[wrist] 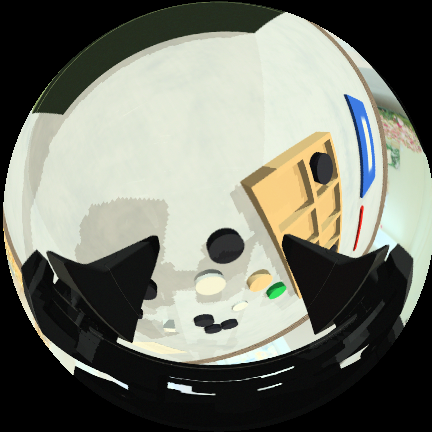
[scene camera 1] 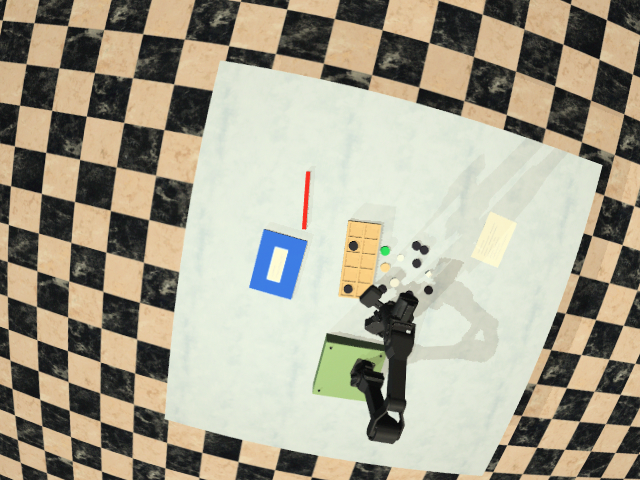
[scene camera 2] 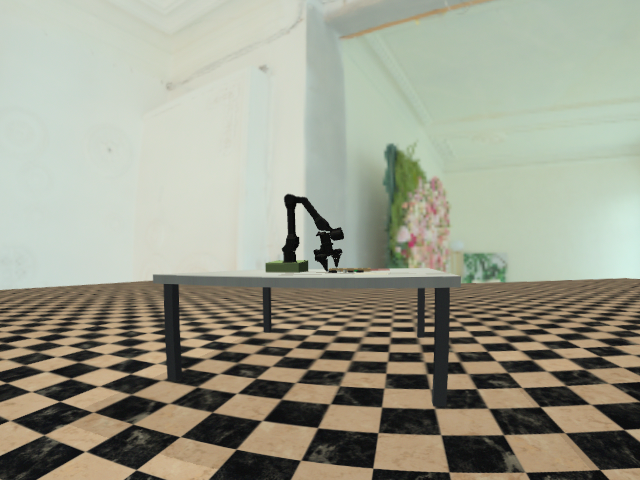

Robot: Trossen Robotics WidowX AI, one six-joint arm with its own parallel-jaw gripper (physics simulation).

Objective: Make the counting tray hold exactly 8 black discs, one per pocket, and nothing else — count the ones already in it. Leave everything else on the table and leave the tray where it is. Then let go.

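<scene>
The wooden counting tray [scene camera 1: 367, 246] [wrist: 280, 192] holds two black discs. One disc [scene camera 1: 353, 245] lies in the left column, second row from the top in the first scene view; the other [scene camera 1: 347, 288] [wrist: 321, 168] lies in the bottom left pocket. My gripper [scene camera 2: 331, 267] [wrist: 221, 241] is open and empty, pointing down just above the table beside the tray's near end. A loose black disc [scene camera 1: 382, 288] [wrist: 225, 245] lies below, between the fingertips in the wrist view. Another loose black disc [scene camera 1: 428, 289] [wrist: 149, 289] is partly behind the left finger there. Three more black discs [scene camera 1: 416, 262] [wrist: 203, 320] lie farther off.
Beside the tray lie a green disc [scene camera 1: 385, 251] [wrist: 276, 290], a tan disc [scene camera 1: 385, 267] [wrist: 260, 281], a cream disc [scene camera 1: 394, 282] [wrist: 210, 283] and small pale pieces. Farther out are a blue panel [scene camera 1: 261, 266], a red bar [scene camera 1: 306, 198] and a paper [scene camera 1: 494, 239]. The arm stands on a green block [scene camera 1: 336, 366].
</scene>
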